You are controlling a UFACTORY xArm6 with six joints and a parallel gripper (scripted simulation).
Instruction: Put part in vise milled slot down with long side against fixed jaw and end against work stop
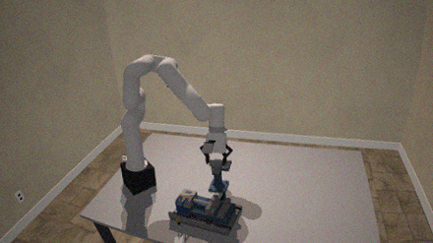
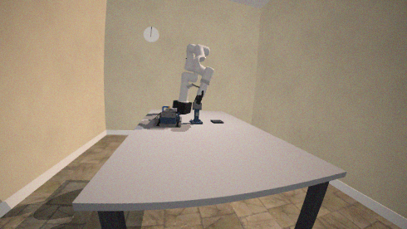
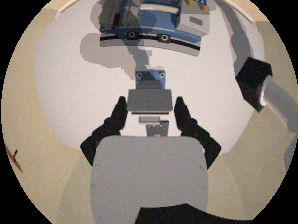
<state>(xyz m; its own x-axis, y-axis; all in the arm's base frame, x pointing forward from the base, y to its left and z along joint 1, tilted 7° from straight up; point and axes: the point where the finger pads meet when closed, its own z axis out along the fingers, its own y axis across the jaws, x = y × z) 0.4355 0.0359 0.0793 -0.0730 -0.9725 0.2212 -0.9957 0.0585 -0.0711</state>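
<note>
The part lies 10 mm below my hand. Round my hand: vise: 10 mm behind, 210 mm to the right, 130 mm below; then dark infeed plate: 20 mm behind, 190 mm to the left, 160 mm below.
</note>
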